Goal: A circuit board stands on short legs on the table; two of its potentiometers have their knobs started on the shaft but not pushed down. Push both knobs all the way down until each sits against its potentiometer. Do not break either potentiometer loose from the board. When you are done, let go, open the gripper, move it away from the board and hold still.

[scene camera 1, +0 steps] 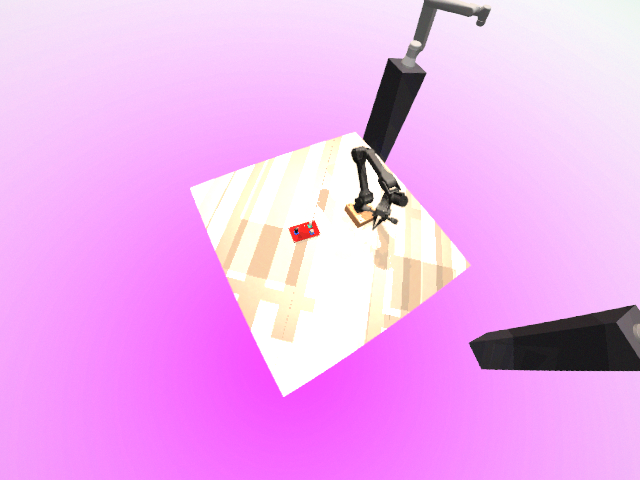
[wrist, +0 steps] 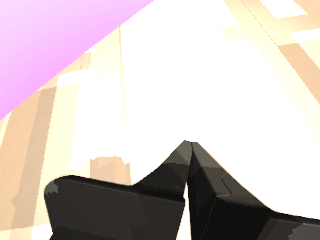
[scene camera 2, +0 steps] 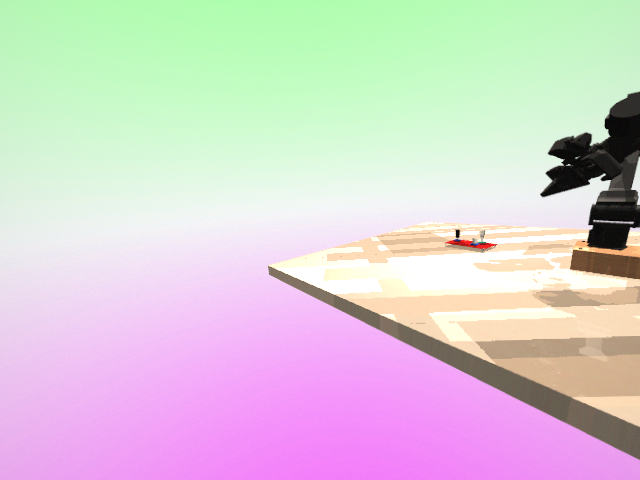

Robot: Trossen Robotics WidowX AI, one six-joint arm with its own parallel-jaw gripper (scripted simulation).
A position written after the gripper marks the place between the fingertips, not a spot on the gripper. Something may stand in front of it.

The gripper (scene camera 2: 541,195) is shut, holding nothing.
The gripper shows as well in the wrist view (wrist: 189,147).
